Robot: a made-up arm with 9 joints. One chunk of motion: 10 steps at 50 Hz.
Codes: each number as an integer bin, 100 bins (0 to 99) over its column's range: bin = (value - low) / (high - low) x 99, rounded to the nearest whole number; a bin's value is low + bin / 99 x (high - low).
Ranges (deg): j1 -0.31..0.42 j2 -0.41..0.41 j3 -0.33..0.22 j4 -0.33..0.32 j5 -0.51..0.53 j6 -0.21..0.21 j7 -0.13..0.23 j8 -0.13..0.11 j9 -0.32..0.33
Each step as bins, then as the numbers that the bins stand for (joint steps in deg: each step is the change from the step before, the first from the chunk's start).
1 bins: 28 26 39 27 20 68 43 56 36
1 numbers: -0.104 -0.195 -0.113 -0.153 -0.300 0.078 0.026 0.006 -0.084
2 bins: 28 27 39 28 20 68 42 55 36
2 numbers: -0.104 -0.186 -0.113 -0.146 -0.300 0.078 0.023 0.003 -0.084
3 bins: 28 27 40 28 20 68 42 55 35
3 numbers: -0.104 -0.186 -0.108 -0.146 -0.300 0.078 0.023 0.003 -0.090
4 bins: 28 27 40 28 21 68 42 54 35
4 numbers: -0.104 -0.186 -0.108 -0.146 -0.289 0.078 0.023 0.001 -0.090
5 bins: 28 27 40 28 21 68 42 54 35
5 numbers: -0.104 -0.186 -0.108 -0.146 -0.289 0.078 0.023 0.001 -0.090
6 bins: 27 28 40 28 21 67 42 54 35
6 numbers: -0.111 -0.178 -0.108 -0.146 -0.289 0.074 0.023 0.001 -0.090
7 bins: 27 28 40 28 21 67 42 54 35
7 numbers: -0.111 -0.178 -0.108 -0.146 -0.289 0.074 0.023 0.001 -0.090
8 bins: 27 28 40 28 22 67 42 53 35
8 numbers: -0.111 -0.178 -0.108 -0.146 -0.279 0.074 0.023 -0.002 -0.090
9 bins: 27 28 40 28 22 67 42 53 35
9 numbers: -0.111 -0.178 -0.108 -0.146 -0.279 0.074 0.023 -0.002 -0.090
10 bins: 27 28 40 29 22 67 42 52 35
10 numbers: -0.111 -0.178 -0.108 -0.140 -0.279 0.074 0.023 -0.004 -0.090
